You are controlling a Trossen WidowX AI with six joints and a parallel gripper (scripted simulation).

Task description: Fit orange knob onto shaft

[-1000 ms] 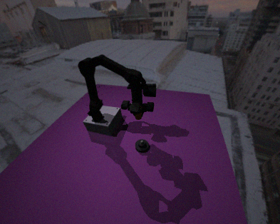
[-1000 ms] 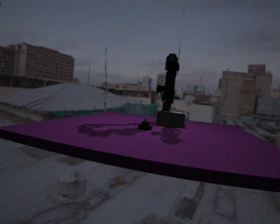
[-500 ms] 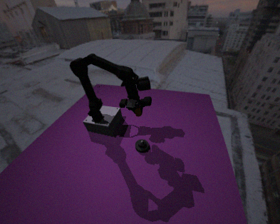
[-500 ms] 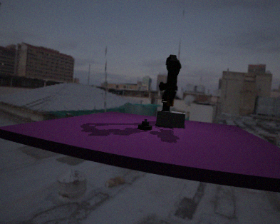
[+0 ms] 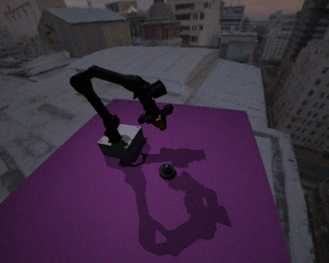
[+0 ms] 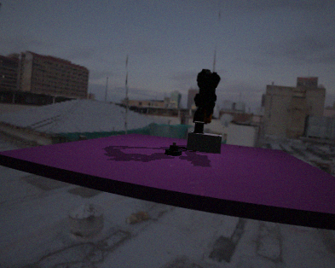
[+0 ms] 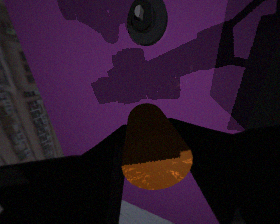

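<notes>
Now: gripper tip 3 cm below the orange knob and 1 cm past it. Round my gripper tip: round dark pedestal (16 cm below, 15 cm to the right, 6 cm ahead).
</notes>
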